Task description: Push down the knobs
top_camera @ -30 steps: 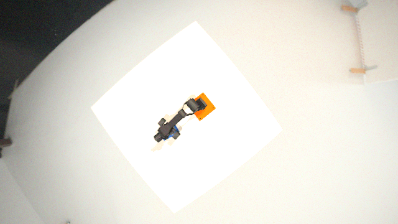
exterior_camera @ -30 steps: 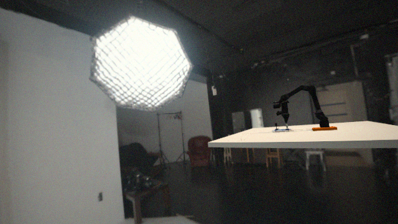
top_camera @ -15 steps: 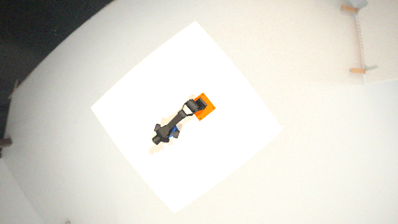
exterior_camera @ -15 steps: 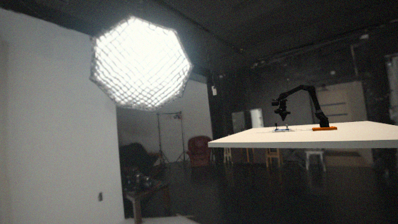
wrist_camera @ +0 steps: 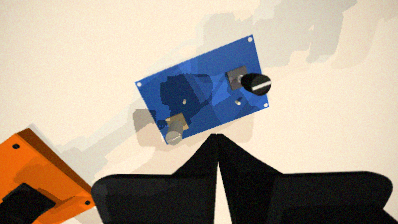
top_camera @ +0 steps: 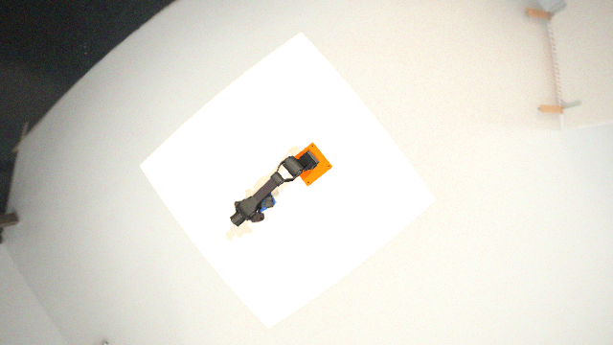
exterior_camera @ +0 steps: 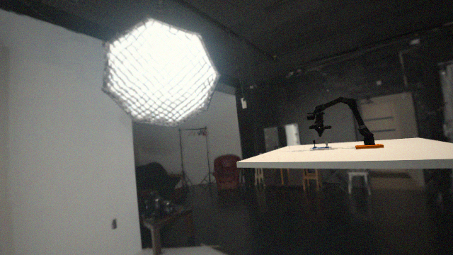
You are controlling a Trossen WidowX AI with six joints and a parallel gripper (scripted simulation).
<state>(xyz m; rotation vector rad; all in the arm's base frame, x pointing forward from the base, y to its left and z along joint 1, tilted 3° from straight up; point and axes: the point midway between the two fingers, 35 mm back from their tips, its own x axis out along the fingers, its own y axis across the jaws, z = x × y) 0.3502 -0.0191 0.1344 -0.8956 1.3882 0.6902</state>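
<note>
Now: the grey potentiometer 60 mm below my gripper tip, 50 mm ahead of it and 10 mm to the left of it. From my gripper tip the other things lie so: pale grey knob 60 mm below, 50 mm behind.
</note>
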